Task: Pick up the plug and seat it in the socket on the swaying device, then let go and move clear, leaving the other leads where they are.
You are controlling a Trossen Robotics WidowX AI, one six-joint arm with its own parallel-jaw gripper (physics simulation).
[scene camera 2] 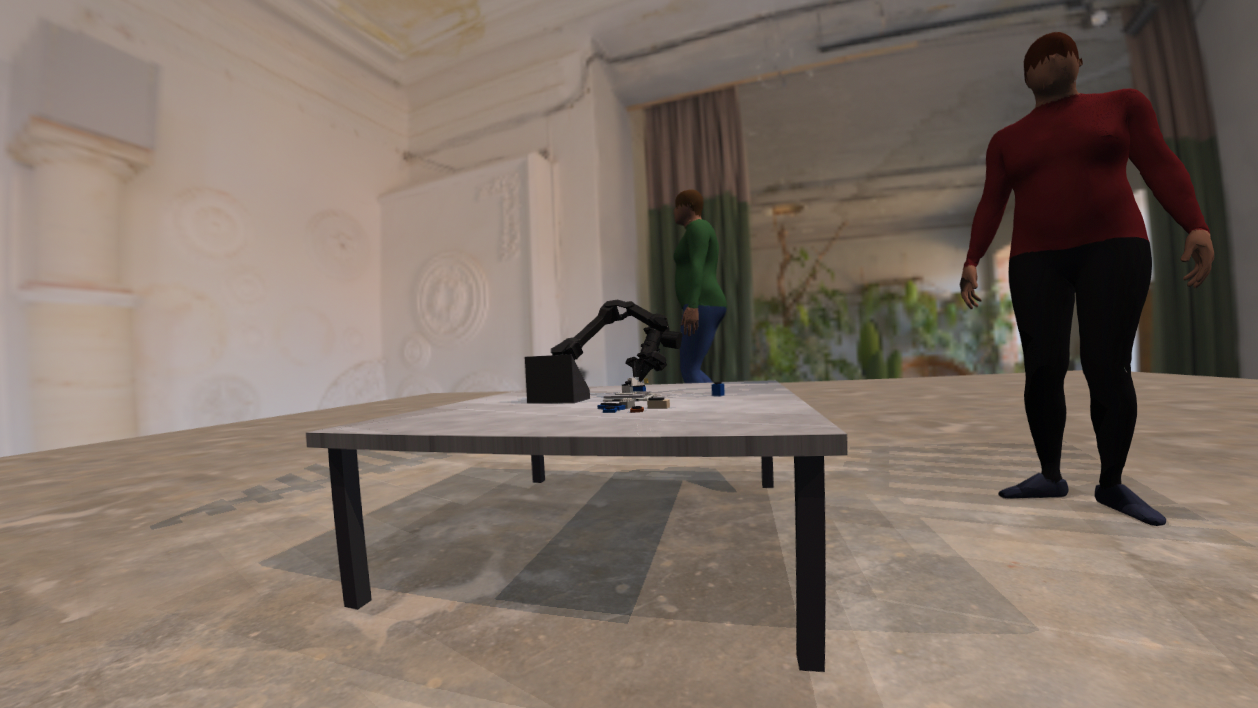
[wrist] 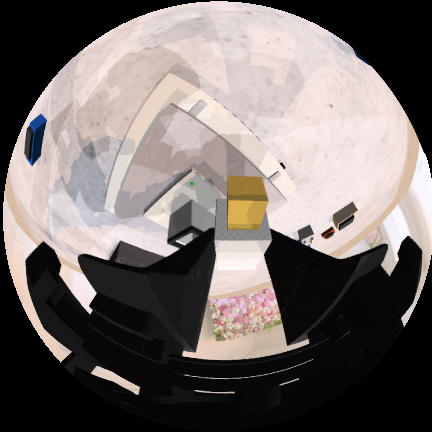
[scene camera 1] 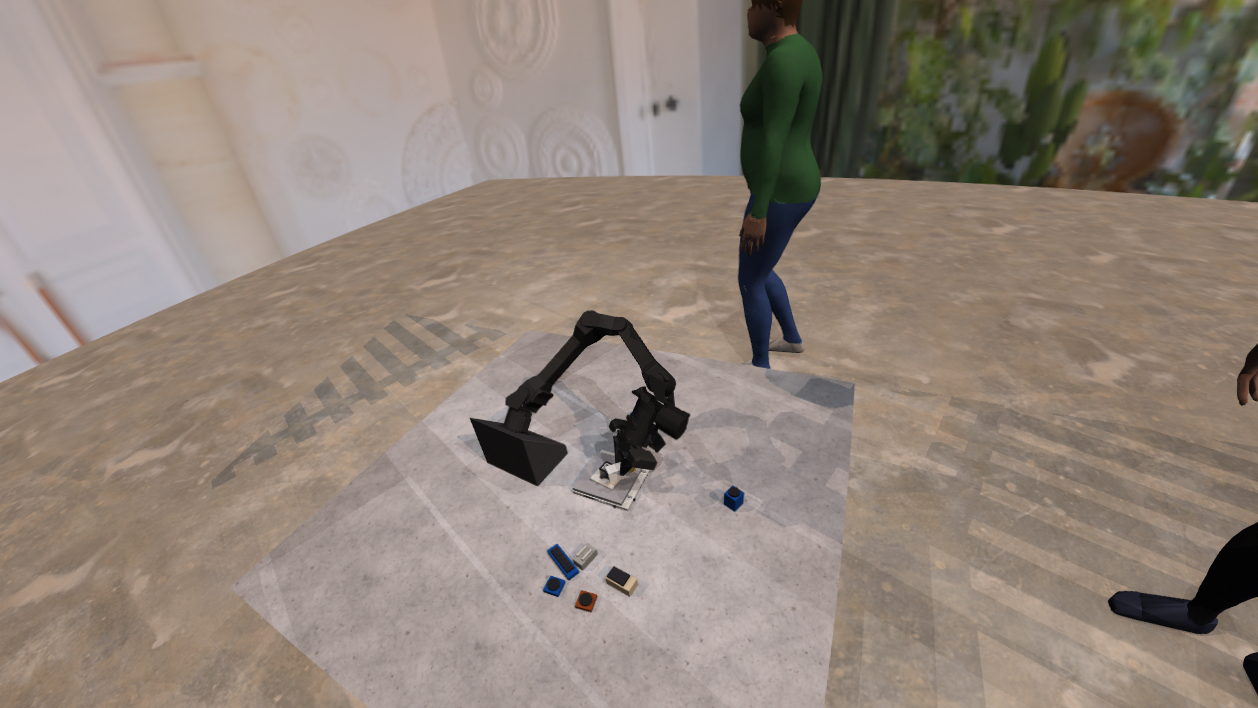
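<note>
My gripper (wrist: 238,233) (scene camera 1: 633,463) (scene camera 2: 640,373) is shut on the plug (wrist: 242,232), whose gold tip points away from the fingers, above a grey body and a white rear part. The device is a pale housing (wrist: 202,192) with a green dot, on a grey slab (wrist: 200,145) (scene camera 1: 601,489) with a cream border (wrist: 240,137). Its hollow socket (wrist: 189,220) has grey walls and a black rim. In the wrist view the socket is left of the plug, with a visible gap; the height between them is hard to tell. The other leads cannot be made out.
A blue block (scene camera 1: 734,498) (scene camera 2: 718,389) (wrist: 37,140) stands right of the device in scene camera 1. A long blue block (scene camera 1: 562,561), grey block (scene camera 1: 584,555), beige block (scene camera 1: 622,580) (wrist: 345,215), blue square (scene camera 1: 553,585) and orange square (scene camera 1: 586,600) lie in front on the table (scene camera 2: 576,444).
</note>
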